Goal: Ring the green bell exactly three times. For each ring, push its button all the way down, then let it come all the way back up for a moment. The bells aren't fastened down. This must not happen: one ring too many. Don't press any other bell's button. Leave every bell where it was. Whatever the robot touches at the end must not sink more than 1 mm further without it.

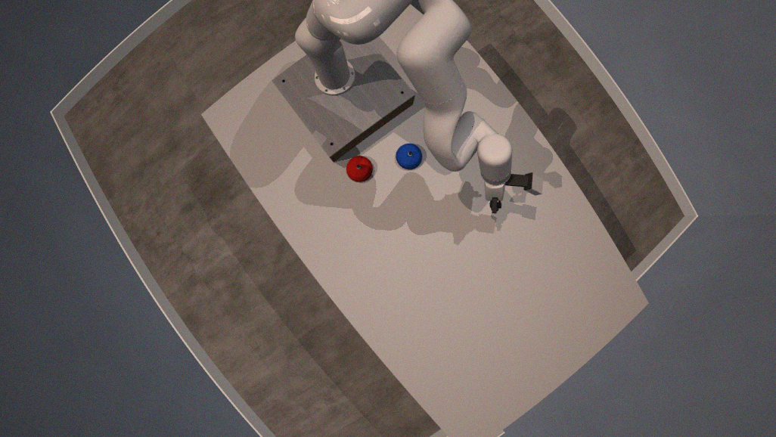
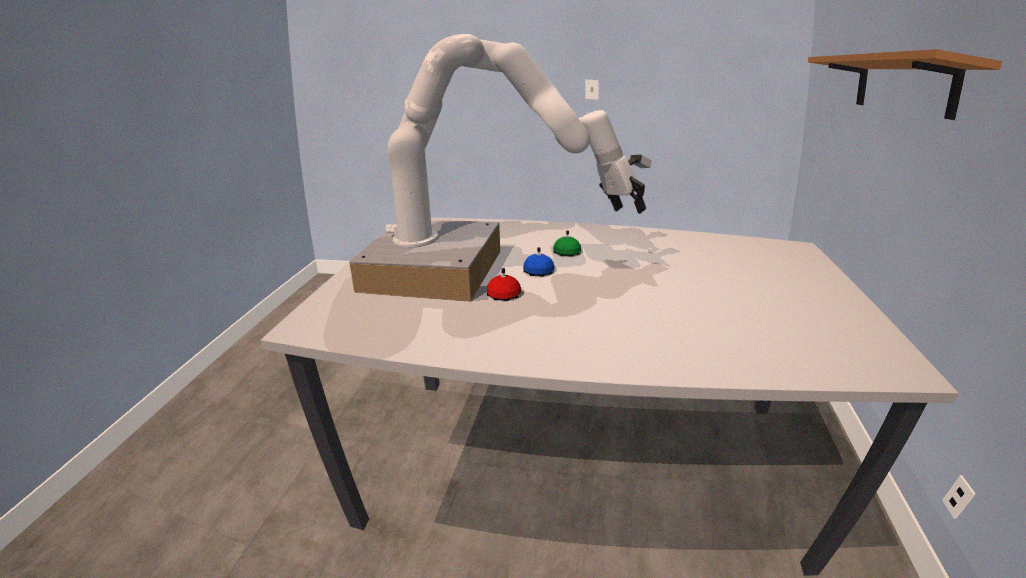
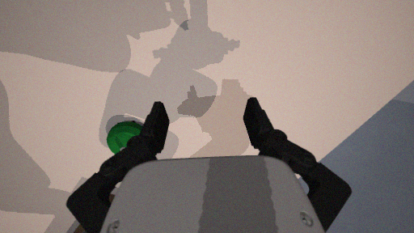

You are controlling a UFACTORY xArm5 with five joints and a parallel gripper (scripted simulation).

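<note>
My gripper is now 180 mm past the green bell, 30 mm to the right of it and 120 mm above it. The rest, counted from my hand: blue bell (240 mm behind, 120 mm to the right, 120 mm below); then red bell (290 mm behind, 280 mm to the right, 120 mm below).
</note>
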